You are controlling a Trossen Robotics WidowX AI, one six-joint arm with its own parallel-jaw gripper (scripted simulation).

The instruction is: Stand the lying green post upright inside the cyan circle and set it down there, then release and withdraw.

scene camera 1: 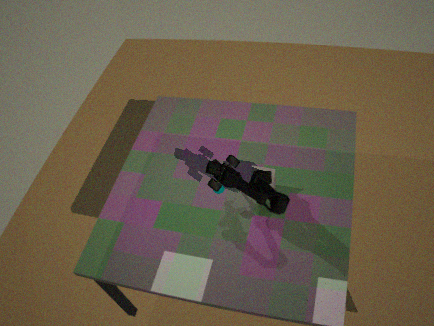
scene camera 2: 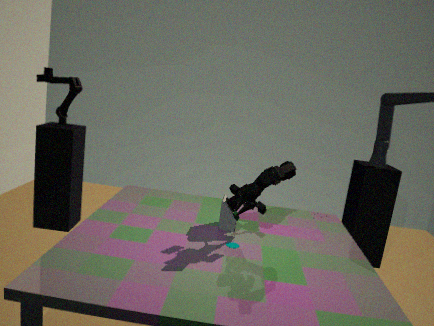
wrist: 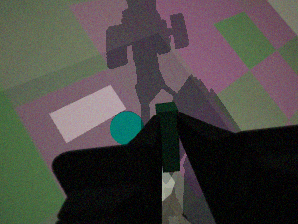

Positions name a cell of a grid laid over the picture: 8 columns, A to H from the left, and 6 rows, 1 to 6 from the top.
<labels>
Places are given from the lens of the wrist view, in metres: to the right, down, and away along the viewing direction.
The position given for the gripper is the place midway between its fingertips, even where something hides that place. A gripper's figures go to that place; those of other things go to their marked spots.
gripper (wrist: E4): 0.01, 0.01, 0.11
green post (wrist: E4): 0.01, 0.00, 0.10
</labels>
